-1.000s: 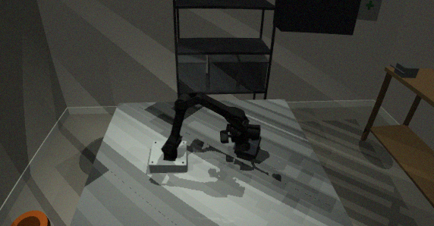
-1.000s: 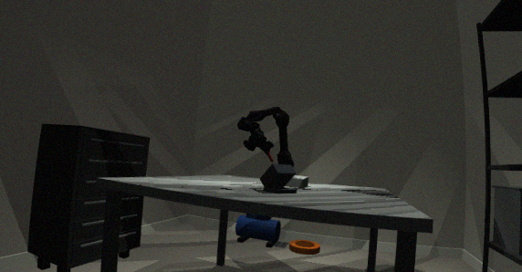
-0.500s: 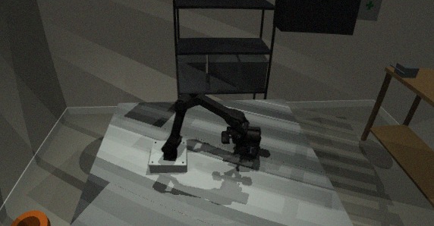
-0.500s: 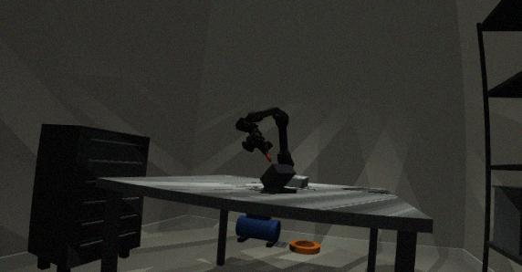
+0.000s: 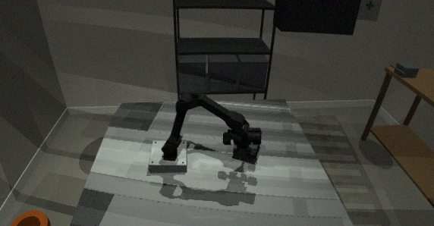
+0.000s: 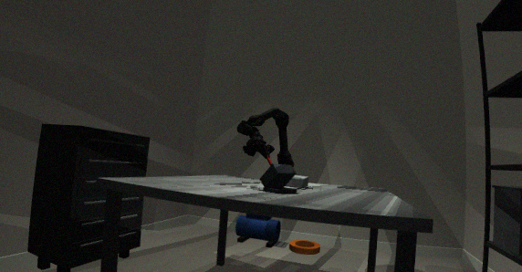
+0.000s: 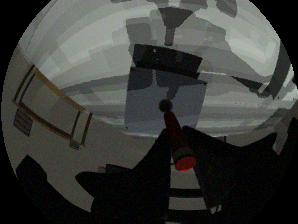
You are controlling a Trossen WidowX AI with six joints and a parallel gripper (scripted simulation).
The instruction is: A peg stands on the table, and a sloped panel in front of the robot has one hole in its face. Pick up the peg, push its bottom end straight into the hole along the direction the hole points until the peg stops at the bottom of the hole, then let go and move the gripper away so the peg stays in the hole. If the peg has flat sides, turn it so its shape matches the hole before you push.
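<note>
Now: gripper tip 3 cm short of the sloped panel, 7 cm to the right of it and 8 cm above it. From my gripper tip the other things lie so: red round peg (1 cm to the right, 1 cm above).
</note>
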